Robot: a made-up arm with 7 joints.
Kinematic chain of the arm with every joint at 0, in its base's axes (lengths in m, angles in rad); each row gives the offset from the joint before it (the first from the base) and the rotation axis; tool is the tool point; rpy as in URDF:
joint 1: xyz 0 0 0.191 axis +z
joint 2: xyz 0 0 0 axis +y
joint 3: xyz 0 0 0.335 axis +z
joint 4: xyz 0.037 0 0 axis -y
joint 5: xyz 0.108 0 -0.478 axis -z
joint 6: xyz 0 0 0 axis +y
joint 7: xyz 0.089 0 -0.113 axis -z
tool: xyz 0 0 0 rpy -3.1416 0 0
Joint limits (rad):
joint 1: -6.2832..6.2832
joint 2: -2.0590..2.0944
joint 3: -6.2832..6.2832
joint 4: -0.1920..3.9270
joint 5: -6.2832..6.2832
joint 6: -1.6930..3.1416
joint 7: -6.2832..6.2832
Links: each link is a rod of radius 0.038 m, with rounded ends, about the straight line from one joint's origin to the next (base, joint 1, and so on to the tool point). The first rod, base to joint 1, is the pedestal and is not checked.
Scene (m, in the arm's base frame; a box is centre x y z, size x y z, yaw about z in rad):
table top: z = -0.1
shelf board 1: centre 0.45 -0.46 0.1 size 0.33 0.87 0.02 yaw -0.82
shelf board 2: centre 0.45 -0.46 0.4 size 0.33 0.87 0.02 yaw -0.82
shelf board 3: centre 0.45 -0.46 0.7 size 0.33 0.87 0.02 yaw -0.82
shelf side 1: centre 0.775 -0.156 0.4 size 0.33 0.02 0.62 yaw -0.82
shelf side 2: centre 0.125 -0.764 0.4 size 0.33 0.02 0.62 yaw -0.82
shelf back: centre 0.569 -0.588 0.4 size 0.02 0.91 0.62 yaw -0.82
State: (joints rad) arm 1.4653 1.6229 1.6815 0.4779 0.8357 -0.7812 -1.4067
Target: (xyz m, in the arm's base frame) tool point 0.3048 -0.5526 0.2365
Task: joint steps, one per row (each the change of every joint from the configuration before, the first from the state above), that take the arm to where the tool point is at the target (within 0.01 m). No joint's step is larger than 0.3 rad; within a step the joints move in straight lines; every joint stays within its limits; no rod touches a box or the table.
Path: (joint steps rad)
1: 0.1856 -0.2321 0.2403 -0.0523 -0.0286 0.0101 0.0000
2: 0.1857 -0.2321 0.2402 -0.0524 -0.0286 0.0102 0.0000
3: 0.1856 -0.2322 0.2403 -0.0523 -0.0286 0.0101 0.0000
4: 0.1856 -0.2321 0.2402 -0.0523 -0.0286 0.0102 0.0000
5: 0.1857 -0.2321 0.2403 -0.0524 -0.0286 0.0101 0.0000
6: 0.0303 -0.2172 -0.0225 0.2332 -0.0509 0.1609 0.0000
7: 0.0303 -0.2172 -0.0224 0.2332 -0.0509 0.1609 0.0000
8: 0.0303 -0.2172 -0.0225 0.2332 -0.0508 0.1608 0.0000

